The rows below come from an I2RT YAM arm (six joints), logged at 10 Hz.
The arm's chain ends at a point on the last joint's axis. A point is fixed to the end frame.
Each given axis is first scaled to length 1.
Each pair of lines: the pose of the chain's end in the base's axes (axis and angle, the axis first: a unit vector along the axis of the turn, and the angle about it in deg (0 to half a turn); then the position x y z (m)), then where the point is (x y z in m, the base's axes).
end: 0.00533 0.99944 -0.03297 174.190 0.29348 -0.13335 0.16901
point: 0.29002 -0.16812 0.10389
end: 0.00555 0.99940 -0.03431 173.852 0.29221 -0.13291 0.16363
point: 0.28912 -0.16786 0.09858
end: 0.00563 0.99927 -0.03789 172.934 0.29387 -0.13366 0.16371
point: 0.29182 -0.16908 0.09888
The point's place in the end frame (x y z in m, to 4 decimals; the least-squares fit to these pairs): 0.0098 -0.0305 0.0666
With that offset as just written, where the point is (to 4 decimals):
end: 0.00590 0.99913 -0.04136 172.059 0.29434 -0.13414 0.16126
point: 0.2933 -0.1700 0.0967
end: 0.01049 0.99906 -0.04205 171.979 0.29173 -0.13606 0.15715
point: 0.2904 -0.1720 0.0926
